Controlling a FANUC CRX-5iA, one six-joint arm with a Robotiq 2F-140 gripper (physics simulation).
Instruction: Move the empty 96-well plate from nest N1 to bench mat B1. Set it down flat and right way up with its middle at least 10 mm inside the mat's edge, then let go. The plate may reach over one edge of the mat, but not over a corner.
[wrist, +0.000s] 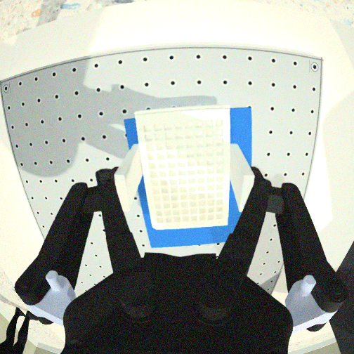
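Observation:
The white 96-well plate (184, 172) is between the two pale finger pads, with its grid of wells facing the camera. My gripper (185, 157) is shut on the plate, one pad at each long side. The blue bench mat B1 (242, 131) shows behind the plate, past its left, right and near sides. The far edge of the plate lies close to the mat's far edge in this view. The plate hides the middle of the mat, and its height over the mat is hard to tell. Nest N1 does not show in this view.
The mat lies on a grey perforated board (286, 95) with rows of small holes. A pale surface (200, 27) surrounds the board. Shadows of the arm fall on the board's left part. A dark object (345, 295) stands at the lower right edge.

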